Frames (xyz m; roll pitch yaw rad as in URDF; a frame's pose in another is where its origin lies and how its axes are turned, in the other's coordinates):
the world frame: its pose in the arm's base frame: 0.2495 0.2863 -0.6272 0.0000 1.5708 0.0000
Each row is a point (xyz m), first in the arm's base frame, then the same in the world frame.
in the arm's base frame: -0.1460 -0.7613 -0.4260
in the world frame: -0.2012 -1.0476 -0.3955
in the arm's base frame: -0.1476 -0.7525 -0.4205
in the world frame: -0.2067 -1.0388 -0.3971
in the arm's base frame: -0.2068 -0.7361 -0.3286
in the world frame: -0.2986 -1.0224 -0.4563
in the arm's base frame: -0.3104 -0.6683 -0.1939
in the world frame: -0.4333 -0.9546 -0.5599
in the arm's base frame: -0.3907 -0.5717 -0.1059
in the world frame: -0.5213 -0.8580 -0.6402
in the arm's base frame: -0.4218 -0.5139 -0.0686
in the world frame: -0.5586 -0.8002 -0.6713
